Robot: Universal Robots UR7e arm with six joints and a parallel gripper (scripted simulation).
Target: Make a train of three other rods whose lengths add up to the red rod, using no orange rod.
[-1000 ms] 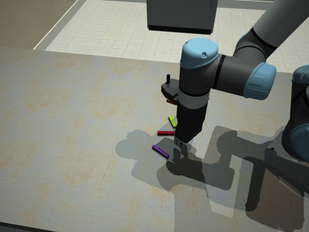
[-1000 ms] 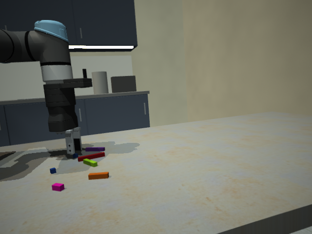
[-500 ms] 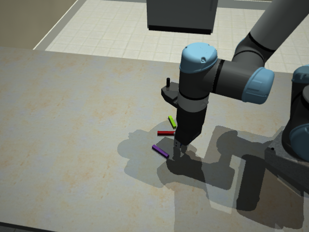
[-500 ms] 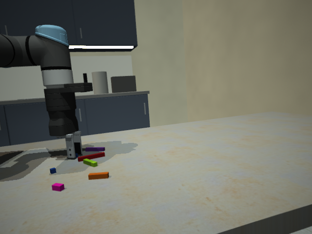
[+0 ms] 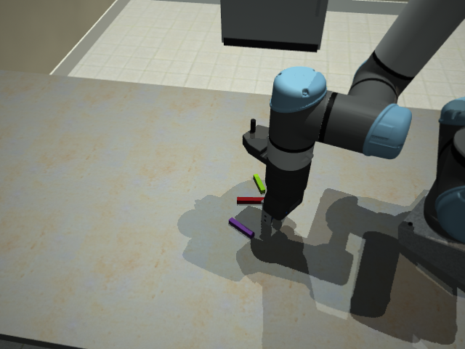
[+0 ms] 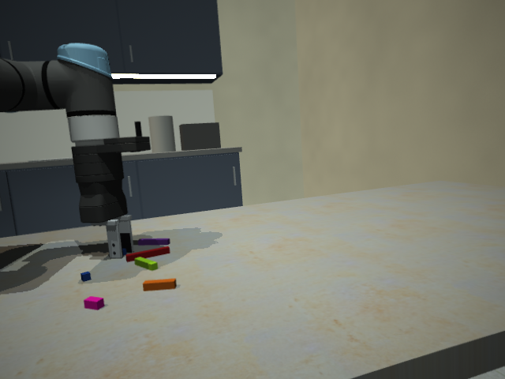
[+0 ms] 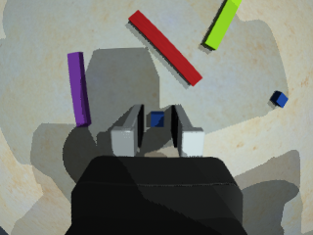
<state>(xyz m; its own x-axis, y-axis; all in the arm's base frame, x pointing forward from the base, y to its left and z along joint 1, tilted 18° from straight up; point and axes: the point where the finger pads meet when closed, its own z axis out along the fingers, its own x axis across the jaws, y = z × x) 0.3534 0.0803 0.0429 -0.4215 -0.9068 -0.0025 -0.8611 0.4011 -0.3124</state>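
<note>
Right now my hand is 50 mm short of the red rod, 30 mm to the left of it and 10 mm above it. Also, from my hand: purple rod: 50 mm to the left, 50 mm ahead, 10 mm below; then orange rod: 180 mm to the right, 80 mm ahead, 10 mm below; then lime rod: 80 mm to the right, 50 mm ahead, 10 mm below.
</note>
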